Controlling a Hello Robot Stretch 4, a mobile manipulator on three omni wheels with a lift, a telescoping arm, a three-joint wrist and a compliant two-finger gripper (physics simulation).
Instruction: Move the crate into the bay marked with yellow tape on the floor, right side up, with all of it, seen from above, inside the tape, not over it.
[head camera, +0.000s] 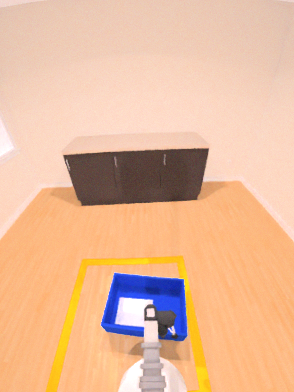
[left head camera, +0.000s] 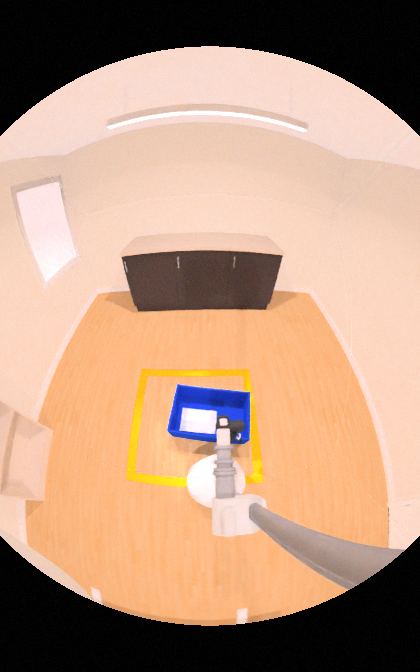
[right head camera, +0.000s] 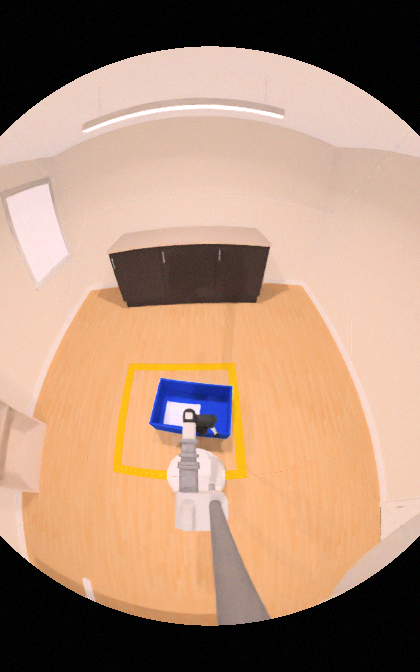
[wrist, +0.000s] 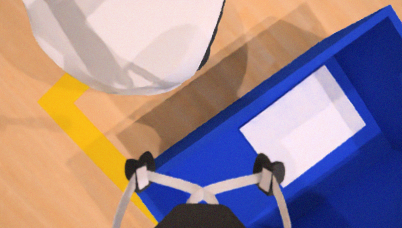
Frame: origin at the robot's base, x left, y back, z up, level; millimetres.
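Seen in the pictures: gripper, fingertip midpoint: (wrist: 204, 165).
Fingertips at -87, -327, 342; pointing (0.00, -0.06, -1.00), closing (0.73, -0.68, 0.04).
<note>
A point is followed by its place in that frame, as x, y, z.
The blue crate (head camera: 150, 286) {-5, -715, 21} (left head camera: 212, 396) (right head camera: 197, 392) (wrist: 215, 145) {-86, -387, -9} stands upright, open top up, with a white panel (head camera: 127, 310) {195, -523, 0} (wrist: 310, 125) {149, -523, 0} on its inner floor. It lies slightly turned in the yellow tape bay (head camera: 115, 261) {362, -1005, -27} (left head camera: 195, 373) (right head camera: 182, 366) (wrist: 85, 135) {-346, -117, -27}, close to the right-hand tape. Its right rim meets or overlaps that tape in the head views; whether it is inside from straight above, I cannot tell. My gripper (head camera: 172, 330) (left head camera: 238, 436) (right head camera: 216, 432) (wrist: 204, 165) {-87, -327, 343} is open over the crate's near right part, its fingers apart and holding nothing.
My white base (left head camera: 200, 480) (right head camera: 206, 465) (wrist: 125, 45) {-71, -98, 187} covers part of the bay's near tape, close to the crate's near side. A dark cabinet (head camera: 137, 175) {124, -1921, 491} (left head camera: 202, 280) (right head camera: 190, 275) stands at the far wall. A pale piece of furniture (left head camera: 25, 455) (right head camera: 20, 450) stands at the left.
</note>
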